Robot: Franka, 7 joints.
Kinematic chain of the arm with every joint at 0, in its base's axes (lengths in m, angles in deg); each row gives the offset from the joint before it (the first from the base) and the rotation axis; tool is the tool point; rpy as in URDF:
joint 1: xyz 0 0 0.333 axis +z
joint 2: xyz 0 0 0 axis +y
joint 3: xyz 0 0 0.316 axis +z
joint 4: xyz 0.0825 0 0 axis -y
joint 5: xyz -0.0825 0 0.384 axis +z
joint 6: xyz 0 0 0 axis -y
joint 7: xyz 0.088 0 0 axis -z
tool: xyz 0 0 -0.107 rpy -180 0 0
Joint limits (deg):
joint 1: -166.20..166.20
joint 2: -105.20..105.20
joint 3: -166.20..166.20
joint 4: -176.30..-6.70
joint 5: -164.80..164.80
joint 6: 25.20..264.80
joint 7: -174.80..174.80
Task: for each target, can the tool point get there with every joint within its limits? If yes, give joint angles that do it. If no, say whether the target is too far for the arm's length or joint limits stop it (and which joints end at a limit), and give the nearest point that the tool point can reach.
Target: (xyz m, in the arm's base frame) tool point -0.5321 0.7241 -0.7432
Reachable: no: too far | nearest point -0.3435 0.4674 -0.2702 | short by 0.570 m
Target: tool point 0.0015 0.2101 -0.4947
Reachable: no: joint limits stop it (at a limit: joint 2) | nearest point 0.0016 0.2252 -0.3576 | short by 0.138 m
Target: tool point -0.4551 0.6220 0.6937
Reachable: yes | joints 120.72 43.09 12.73 -35.98 100.42 139.51 121.87
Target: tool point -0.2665 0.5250 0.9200
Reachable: yes | joints 71.70 48.72 112.82 -54.84 22.13 149.04 82.88
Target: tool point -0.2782 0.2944 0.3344
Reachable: yes | joints 66.00 -31.25 83.14 -155.30 71.82 182.69 54.41
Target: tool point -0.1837 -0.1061 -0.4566
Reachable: no: joint limits stop it (at a limit: joint 2) | nearest point -0.1935 -0.1117 -0.3574 | short by 0.100 m
